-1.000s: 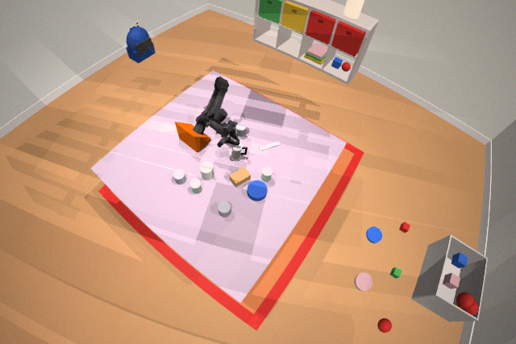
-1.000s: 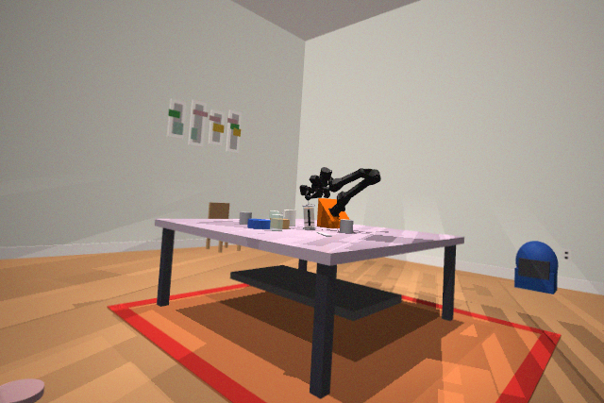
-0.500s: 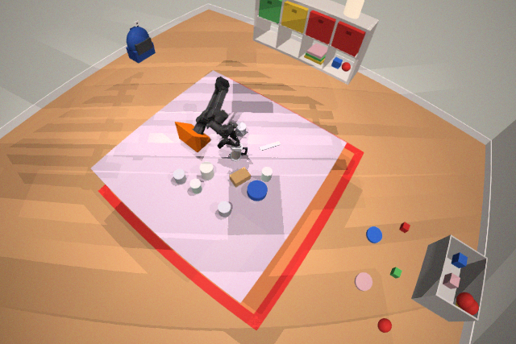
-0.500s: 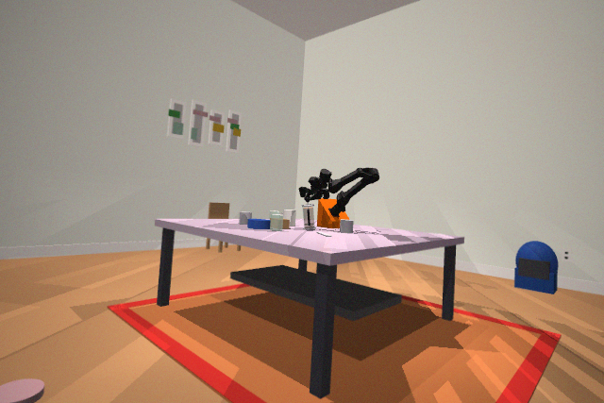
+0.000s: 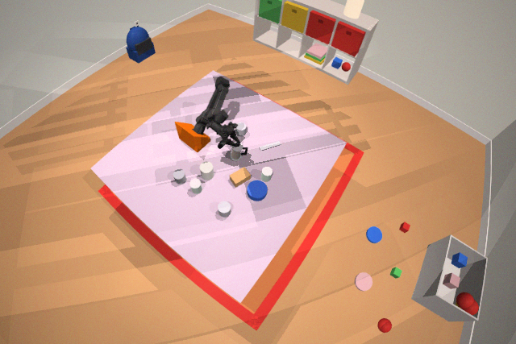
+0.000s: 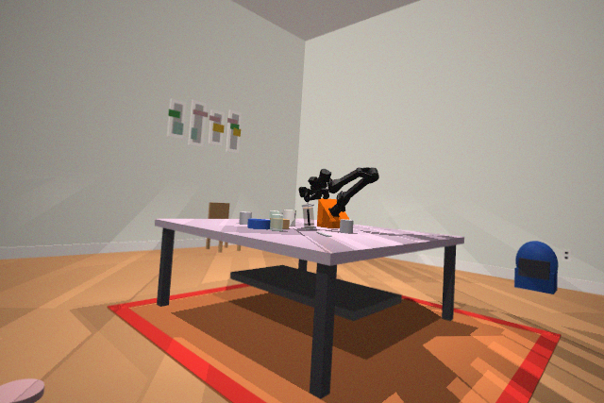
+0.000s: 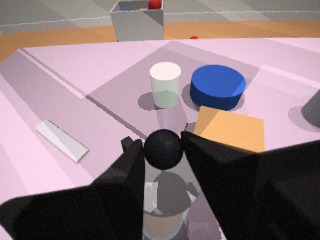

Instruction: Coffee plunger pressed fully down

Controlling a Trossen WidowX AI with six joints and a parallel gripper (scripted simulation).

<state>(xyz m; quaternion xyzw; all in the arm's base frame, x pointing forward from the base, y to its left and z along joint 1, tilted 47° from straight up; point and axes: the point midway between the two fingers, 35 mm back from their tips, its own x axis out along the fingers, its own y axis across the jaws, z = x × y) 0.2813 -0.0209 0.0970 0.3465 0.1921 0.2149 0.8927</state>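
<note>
My gripper tip is 10 mm past the coffee press, 10 mm to the right of it and 80 mm above it. The rest, counted from my gripper tip: blue disc: 240 mm ahead, 100 mm to the right, 140 mm below; then white flat strip: 90 mm ahead, 230 mm to the left, 160 mm below; then tan block: 100 mm ahead, 100 mm to the right, 140 mm below.
</note>
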